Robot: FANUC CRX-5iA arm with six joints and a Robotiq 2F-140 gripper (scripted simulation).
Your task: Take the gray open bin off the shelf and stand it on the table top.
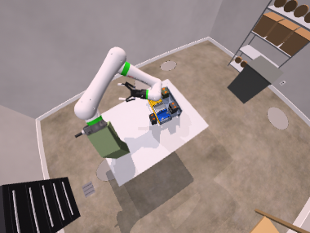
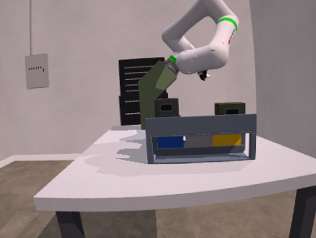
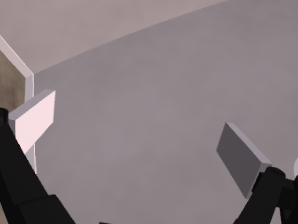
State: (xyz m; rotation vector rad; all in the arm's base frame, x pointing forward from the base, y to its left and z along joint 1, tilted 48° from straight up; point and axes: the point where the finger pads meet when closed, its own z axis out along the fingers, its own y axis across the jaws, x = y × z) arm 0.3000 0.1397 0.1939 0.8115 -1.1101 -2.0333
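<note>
Right now my hand is 24 cm short of the thin yellow strip, 19 cm to the left of it and 34 cm above it. From my hand the other things lie so: gray open bin 35 cm ahead, 21 cm to the right, 36 cm below; dark box 18 cm ahead, 30 cm to the right, 34 cm below; yellow bin 36 cm ahead, 10 cm to the right, 36 cm below.
</note>
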